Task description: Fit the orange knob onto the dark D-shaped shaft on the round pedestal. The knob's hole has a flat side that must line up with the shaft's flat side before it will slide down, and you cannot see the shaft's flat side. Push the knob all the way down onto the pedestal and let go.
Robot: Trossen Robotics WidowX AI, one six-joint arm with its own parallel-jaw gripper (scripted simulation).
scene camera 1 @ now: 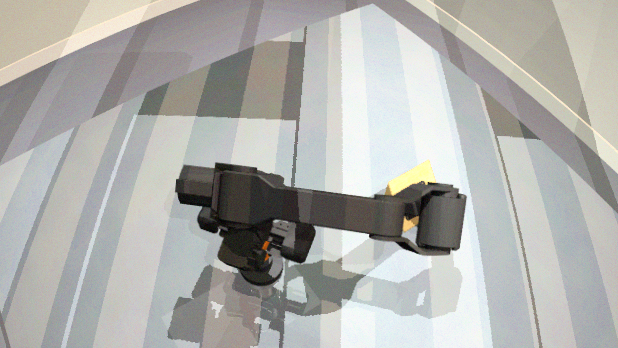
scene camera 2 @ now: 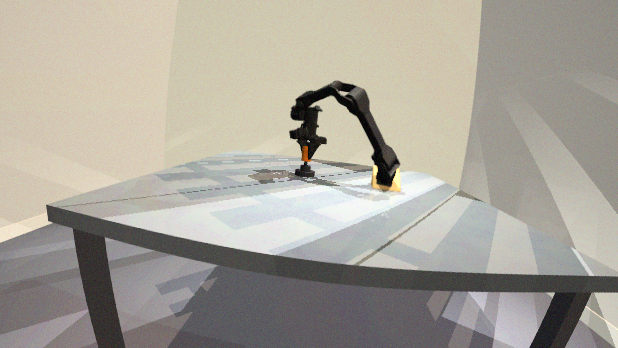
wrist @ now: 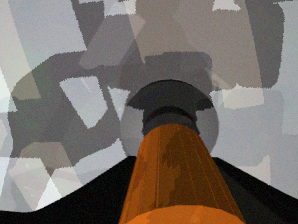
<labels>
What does my gripper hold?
An orange knob.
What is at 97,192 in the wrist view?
My gripper.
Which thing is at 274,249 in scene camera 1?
My gripper.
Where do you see a pedestal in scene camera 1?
272,269
</labels>
